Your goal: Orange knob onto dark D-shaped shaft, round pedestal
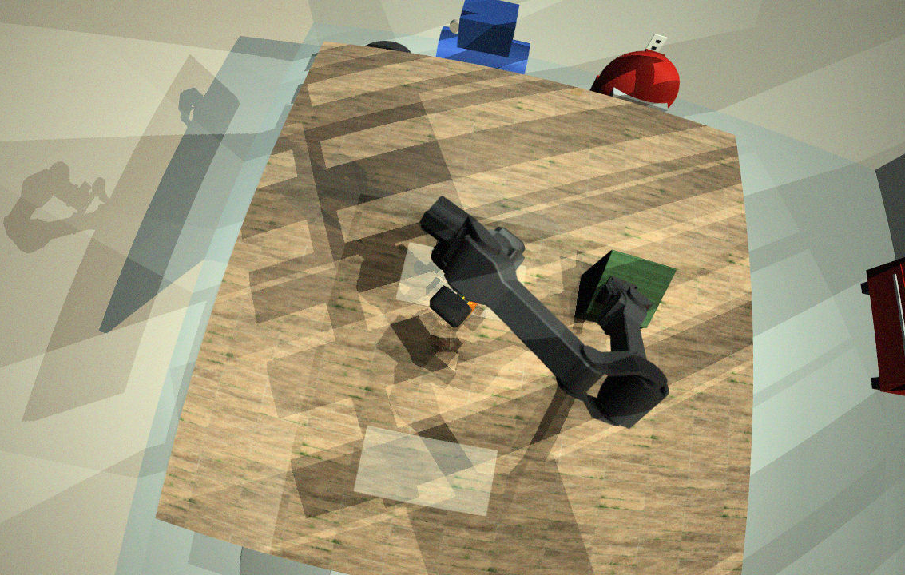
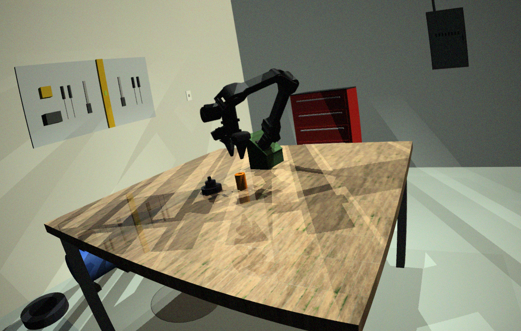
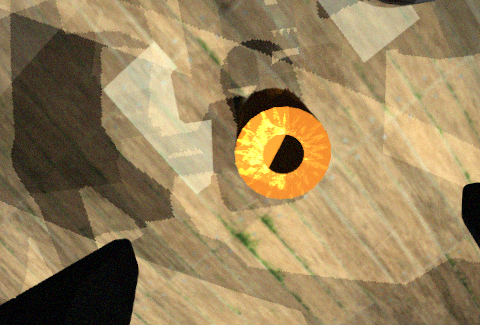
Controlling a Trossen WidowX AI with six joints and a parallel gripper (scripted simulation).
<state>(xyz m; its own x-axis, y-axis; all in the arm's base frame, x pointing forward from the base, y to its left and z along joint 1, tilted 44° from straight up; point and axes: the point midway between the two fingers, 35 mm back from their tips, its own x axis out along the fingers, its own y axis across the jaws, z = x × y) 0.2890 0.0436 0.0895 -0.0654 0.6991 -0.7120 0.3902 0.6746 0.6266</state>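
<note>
The orange knob lies 100 mm below my gripper tip. From my gripper tip the other things lie so: shaft (60 mm ahead, 120 mm to the right, 90 mm below).
</note>
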